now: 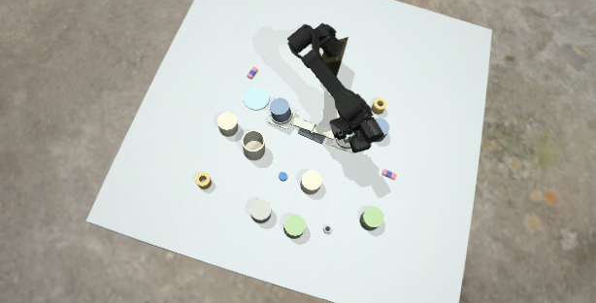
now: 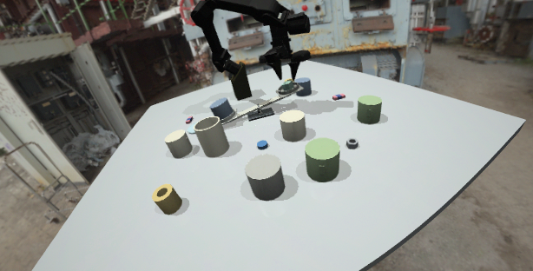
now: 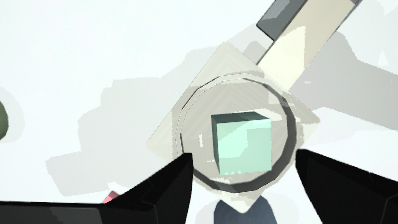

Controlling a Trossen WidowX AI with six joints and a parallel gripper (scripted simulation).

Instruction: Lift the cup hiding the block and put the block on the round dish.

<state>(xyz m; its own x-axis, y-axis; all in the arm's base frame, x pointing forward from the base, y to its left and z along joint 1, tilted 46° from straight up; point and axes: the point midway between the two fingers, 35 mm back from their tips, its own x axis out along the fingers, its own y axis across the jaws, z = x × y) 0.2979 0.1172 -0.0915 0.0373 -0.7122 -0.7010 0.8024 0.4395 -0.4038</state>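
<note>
Now: the mint-green block 20 mm below my gripper tip. Round my gripper tip: small balance (10 mm behind, 120 mm to the right, 90 mm below); blue disc (190 mm ahead, 170 mm to the right, 110 mm below); black ring (320 mm ahead, 40 mm to the left, 100 mm below).
</note>
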